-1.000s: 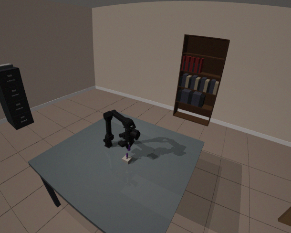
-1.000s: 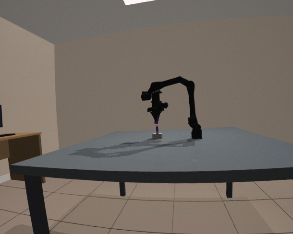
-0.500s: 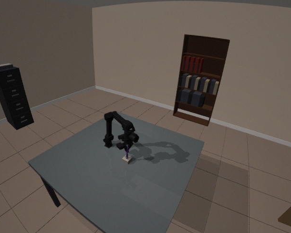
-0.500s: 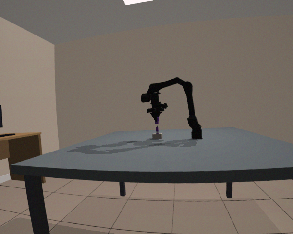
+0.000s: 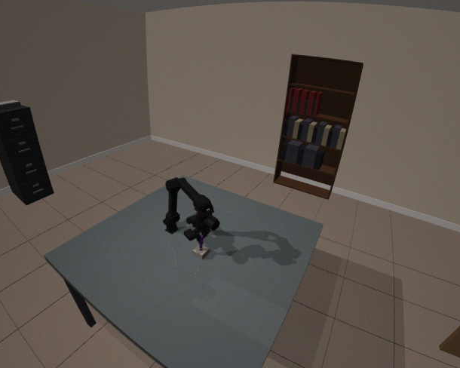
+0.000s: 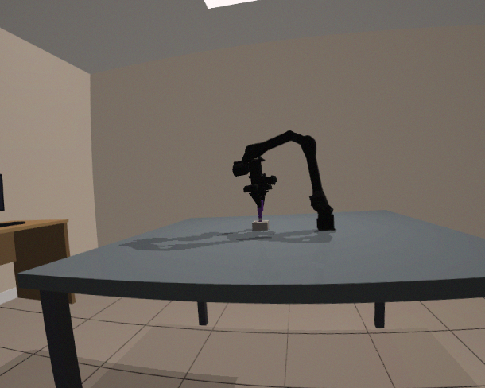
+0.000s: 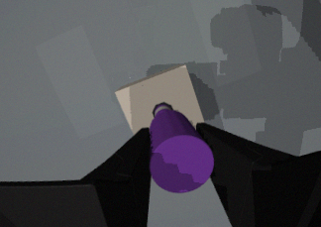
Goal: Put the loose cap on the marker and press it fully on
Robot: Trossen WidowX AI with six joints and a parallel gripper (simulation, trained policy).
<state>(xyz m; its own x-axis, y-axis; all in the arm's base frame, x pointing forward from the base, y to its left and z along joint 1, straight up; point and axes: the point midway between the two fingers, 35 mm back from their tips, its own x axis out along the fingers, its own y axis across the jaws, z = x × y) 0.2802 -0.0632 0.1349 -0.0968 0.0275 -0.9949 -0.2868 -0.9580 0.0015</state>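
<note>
Now: gripper tip 1 cm short of the pale holder block and 8 cm above it. From my gripper tip the other things lie so: purple cap 1 cm above.
</note>
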